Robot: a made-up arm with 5 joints.
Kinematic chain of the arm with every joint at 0, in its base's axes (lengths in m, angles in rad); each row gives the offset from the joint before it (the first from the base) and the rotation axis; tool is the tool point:
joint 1: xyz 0 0 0.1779 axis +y
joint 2: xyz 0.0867 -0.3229 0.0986 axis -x
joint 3: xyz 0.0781 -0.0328 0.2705 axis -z
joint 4: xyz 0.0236 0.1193 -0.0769 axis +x
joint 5: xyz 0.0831 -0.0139 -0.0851 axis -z
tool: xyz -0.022 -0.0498 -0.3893
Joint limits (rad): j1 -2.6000..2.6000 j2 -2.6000..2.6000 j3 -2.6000..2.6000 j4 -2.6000..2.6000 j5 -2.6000..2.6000
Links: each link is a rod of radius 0.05 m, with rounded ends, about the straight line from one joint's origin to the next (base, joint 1, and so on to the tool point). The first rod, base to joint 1, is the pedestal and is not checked.
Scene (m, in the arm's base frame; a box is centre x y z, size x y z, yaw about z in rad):
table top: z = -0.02
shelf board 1: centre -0.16 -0.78 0.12 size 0.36 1 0.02 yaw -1.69
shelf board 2: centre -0.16 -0.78 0.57 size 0.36 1 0.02 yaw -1.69
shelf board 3: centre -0.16 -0.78 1.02 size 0.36 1 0.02 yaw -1.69
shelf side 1: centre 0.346 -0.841 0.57 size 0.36 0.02 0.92 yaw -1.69
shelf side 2: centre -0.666 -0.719 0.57 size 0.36 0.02 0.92 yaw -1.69
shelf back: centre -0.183 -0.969 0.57 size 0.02 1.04 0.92 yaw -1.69
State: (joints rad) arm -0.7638 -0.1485 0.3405 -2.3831 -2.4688
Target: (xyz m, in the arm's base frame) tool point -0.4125 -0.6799 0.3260
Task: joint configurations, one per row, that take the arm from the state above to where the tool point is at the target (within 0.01 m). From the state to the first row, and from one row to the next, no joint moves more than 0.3 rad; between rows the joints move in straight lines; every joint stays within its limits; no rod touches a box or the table.
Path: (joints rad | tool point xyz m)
1: -0.6473 0.1076 0.4771 -2.2493 -2.5083 | -0.2235 -0.6023 0.7769
2: -0.5309 0.3638 0.6138 -2.1155 -2.5477 | -0.2132 -0.5088 0.7784
3: -0.4144 0.6199 0.7504 -1.9817 -2.5872 | -0.1960 -0.4121 0.7624
4: -0.5321 0.5472 0.9907 -1.8654 -2.5914 | -0.3090 -0.4542 0.6313
5: -0.6498 0.4746 1.2310 -1.7491 -2.5957 | -0.3727 -0.4638 0.4777
6: -0.7674 0.4019 1.4713 -1.6329 -2.6000 | -0.3842 -0.4436 0.3260
7: -0.9885 0.1972 1.1965 -1.7779 -2.5831 | -0.4140 -0.5646 0.3260
8: -1.2096 -0.0074 0.9217 -1.9229 -2.5661 | -0.4125 -0.6799 0.3260

